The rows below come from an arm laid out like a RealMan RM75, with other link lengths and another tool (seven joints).
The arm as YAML. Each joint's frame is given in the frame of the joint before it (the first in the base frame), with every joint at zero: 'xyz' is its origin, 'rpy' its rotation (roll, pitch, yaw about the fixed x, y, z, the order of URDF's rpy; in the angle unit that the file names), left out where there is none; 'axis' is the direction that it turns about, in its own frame. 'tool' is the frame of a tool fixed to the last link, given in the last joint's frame.
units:
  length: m
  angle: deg
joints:
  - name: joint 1
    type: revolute
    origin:
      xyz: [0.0, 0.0, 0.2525]
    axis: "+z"
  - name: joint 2
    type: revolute
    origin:
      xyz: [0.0, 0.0, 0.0]
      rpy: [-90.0, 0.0, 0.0]
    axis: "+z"
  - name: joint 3
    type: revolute
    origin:
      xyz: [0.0, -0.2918, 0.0]
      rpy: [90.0, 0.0, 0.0]
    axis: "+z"
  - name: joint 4
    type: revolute
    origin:
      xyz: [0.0, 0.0, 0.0]
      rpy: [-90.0, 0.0, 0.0]
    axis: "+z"
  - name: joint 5
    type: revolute
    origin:
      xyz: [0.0, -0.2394, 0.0]
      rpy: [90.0, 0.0, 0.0]
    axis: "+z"
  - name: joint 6
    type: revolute
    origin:
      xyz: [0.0, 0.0, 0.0]
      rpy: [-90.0, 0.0, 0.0]
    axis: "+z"
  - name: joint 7
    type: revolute
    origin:
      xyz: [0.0, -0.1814, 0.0]
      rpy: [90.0, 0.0, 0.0]
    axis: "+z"
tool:
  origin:
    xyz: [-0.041, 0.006, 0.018]
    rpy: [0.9, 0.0, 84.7]
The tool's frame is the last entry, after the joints.
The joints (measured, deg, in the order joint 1, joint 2, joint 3, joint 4, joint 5, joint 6, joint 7), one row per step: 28.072, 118.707, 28.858, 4.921, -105.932, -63.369, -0.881; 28.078, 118.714, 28.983, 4.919, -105.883, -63.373, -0.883; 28.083, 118.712, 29.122, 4.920, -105.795, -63.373, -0.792; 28.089, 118.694, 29.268, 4.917, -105.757, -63.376, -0.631; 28.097, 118.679, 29.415, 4.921, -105.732, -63.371, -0.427; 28.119, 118.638, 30.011, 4.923, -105.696, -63.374, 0.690; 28.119, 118.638, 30.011, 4.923, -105.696, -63.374, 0.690; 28.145, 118.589, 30.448, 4.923, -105.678, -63.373, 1.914; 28.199, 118.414, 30.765, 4.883, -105.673, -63.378, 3.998; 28.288, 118.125, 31.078, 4.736, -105.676, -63.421, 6.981; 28.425, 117.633, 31.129, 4.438, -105.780, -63.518, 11.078
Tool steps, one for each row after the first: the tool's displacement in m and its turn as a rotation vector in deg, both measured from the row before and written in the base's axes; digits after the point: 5 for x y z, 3 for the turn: 0.00023, 0.00010, 0.00048, 0.131, 0.075, -0.078; 0.00040, 0.00014, 0.00076, 0.170, 0.185, -0.114; 0.00040, 0.00017, 0.00085, 0.149, 0.219, -0.092; 0.00036, 0.00018, 0.00077, 0.132, 0.265, -0.088; 0.00143, 0.00056, 0.00305, 0.496, 1.344, -0.328; 0.00000, 0.00000, 0.00000, 0.000, 0.000, 0.000; 0.00121, 0.00050, 0.00263, 0.366, 1.369, -0.237; 0.00175, 0.00085, 0.00402, 0.335, 2.028, -0.174; 0.00263, 0.00117, 0.00596, 0.426, 2.730, -0.156; 0.00335, 0.00162, 0.00792, 0.305, 3.382, 0.046
